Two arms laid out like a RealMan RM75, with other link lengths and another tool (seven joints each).
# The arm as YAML. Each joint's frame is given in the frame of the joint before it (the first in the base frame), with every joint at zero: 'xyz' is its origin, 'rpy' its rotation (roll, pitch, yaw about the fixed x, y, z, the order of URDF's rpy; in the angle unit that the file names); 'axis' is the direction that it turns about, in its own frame. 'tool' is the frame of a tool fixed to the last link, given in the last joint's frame.
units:
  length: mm
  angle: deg
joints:
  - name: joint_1
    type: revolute
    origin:
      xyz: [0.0, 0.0, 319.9]
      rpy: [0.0, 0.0, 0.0]
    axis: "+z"
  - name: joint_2
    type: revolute
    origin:
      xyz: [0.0, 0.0, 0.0]
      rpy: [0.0, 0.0, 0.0]
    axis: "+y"
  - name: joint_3
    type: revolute
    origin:
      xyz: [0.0, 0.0, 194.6]
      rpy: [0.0, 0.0, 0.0]
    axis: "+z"
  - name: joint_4
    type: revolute
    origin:
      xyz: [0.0, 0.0, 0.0]
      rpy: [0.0, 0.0, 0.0]
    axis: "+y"
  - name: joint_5
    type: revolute
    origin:
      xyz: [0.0, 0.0, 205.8]
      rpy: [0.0, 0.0, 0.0]
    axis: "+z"
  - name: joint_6
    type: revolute
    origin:
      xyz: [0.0, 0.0, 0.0]
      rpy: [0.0, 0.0, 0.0]
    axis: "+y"
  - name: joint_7
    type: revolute
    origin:
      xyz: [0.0, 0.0, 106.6]
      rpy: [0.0, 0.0, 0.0]
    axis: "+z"
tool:
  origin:
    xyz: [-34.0, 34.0, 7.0]
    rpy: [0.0, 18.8, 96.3]
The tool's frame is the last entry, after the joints.
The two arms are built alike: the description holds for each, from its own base.
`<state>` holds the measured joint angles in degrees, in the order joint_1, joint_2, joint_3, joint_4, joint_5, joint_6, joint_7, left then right.
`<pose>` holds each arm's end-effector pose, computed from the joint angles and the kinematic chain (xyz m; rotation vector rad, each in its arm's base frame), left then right.
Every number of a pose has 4 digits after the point. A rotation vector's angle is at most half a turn.
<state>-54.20 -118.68 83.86 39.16 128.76 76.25 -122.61 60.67 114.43 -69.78 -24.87 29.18 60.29 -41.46</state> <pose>-0.1282 0.2839 0.0593 2.2411 -1.5986 0.1031 0.1200 0.3830 0.0706 -1.0011 2.6796 -0.0701</pose>
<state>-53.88 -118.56 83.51 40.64 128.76 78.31 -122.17 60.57 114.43 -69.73 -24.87 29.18 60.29 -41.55</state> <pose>-0.1257 0.2825 0.0636 2.2159 -1.6063 0.1226 0.1206 0.3827 0.0707 -1.0002 2.6804 -0.0706</pose>
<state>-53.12 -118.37 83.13 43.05 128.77 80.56 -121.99 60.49 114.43 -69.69 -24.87 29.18 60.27 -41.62</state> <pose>-0.1227 0.2812 0.0692 2.1943 -1.6192 0.1406 0.1211 0.3826 0.0707 -0.9997 2.6809 -0.0706</pose>
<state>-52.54 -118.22 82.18 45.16 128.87 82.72 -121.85 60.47 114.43 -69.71 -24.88 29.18 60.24 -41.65</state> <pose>-0.1195 0.2805 0.0753 2.1821 -1.6299 0.1600 0.1212 0.3826 0.0707 -1.0004 2.6802 -0.0704</pose>
